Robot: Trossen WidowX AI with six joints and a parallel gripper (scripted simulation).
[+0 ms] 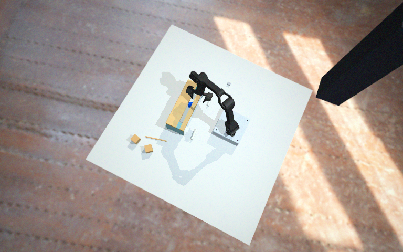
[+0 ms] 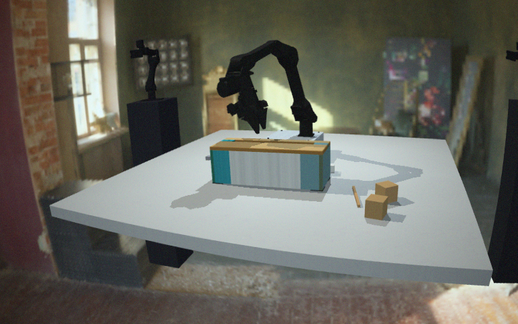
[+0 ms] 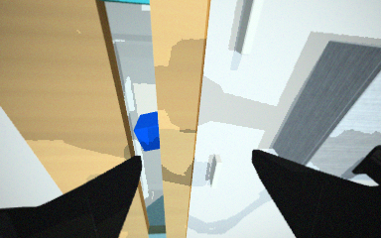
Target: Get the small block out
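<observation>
The blue block lies 4 cm ahead of my gripper tip, 3 cm to the left of it and 7 cm below it. Round my gripper tip: long box 3 cm ahead, 5 cm to the left, 9 cm below; then thin wooden stick 19 cm ahead, 35 cm to the left, 15 cm below; then grey cube 17 cm behind, 29 cm to the right, 15 cm below.
</observation>
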